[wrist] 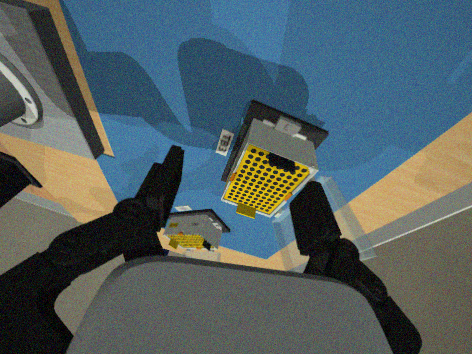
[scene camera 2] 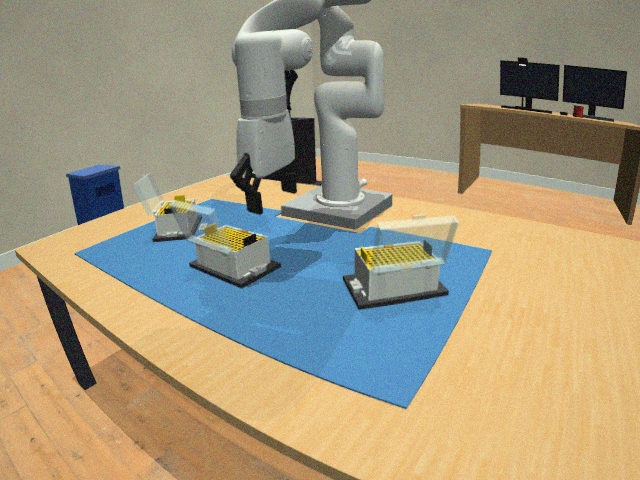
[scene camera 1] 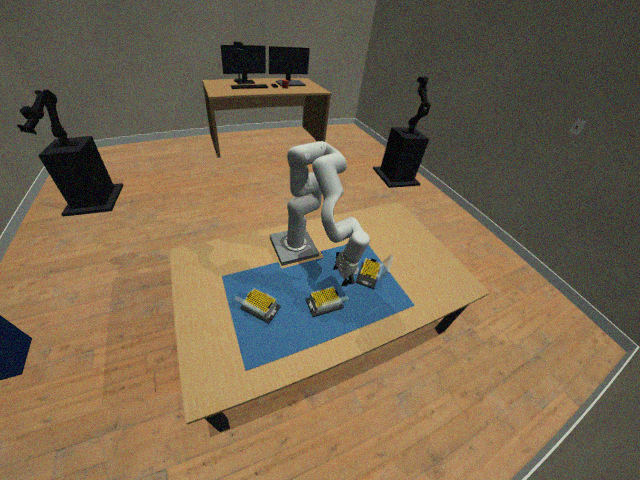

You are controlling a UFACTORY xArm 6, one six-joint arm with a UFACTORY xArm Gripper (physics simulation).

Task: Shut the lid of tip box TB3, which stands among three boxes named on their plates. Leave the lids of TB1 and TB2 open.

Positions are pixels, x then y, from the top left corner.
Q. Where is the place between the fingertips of my gripper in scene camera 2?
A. At 273, 202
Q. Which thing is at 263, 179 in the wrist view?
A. A tip box TB3.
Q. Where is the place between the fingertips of my gripper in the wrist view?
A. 244, 179
